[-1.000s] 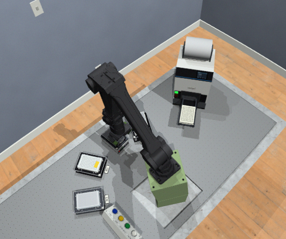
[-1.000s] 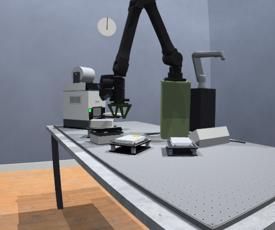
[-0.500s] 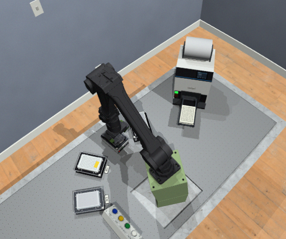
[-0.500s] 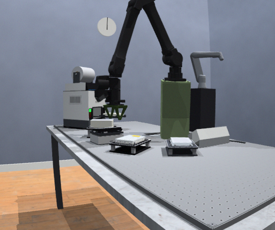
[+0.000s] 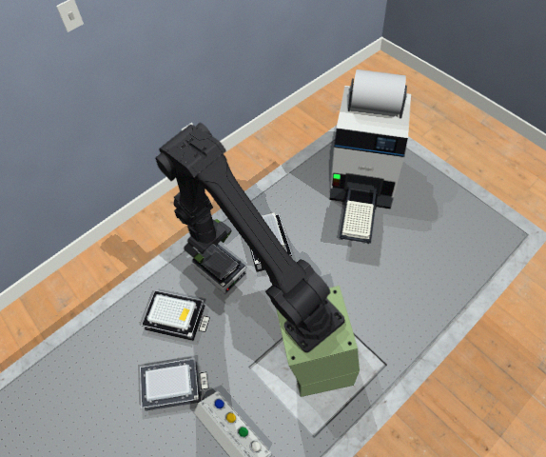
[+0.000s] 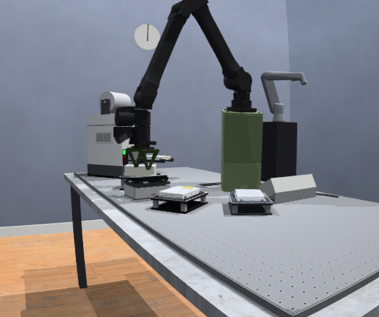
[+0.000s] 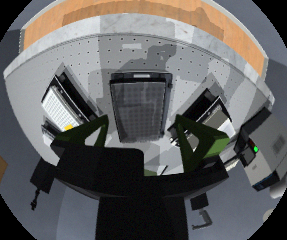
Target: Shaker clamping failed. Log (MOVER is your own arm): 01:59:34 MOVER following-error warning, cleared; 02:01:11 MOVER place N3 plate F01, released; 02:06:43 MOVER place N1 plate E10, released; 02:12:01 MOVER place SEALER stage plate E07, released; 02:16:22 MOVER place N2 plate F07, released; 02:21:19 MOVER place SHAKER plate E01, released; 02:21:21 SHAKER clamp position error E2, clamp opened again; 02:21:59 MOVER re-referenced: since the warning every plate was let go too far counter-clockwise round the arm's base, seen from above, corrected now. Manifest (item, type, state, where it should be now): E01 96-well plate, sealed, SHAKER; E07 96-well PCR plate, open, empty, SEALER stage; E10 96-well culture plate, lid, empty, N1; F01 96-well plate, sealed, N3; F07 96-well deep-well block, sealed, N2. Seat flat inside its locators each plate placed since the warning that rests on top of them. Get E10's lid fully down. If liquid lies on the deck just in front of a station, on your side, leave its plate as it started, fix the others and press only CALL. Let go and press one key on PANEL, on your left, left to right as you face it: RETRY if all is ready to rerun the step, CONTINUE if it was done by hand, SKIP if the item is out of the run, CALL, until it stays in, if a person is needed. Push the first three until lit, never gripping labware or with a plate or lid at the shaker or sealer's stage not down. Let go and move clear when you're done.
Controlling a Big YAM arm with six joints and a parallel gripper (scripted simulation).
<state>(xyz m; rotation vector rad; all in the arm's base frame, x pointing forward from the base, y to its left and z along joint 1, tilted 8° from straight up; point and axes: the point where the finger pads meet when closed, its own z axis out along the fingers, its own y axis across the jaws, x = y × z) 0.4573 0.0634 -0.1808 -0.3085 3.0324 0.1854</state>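
Right now the dark sealed plate is 40 mm below my hand and 20 mm behind it. Also, from my hand: white deep-well block: 180 mm to the right, 40 mm behind, 30 mm below; film roll: 640 mm to the right, 290 mm above, 20 mm behind.
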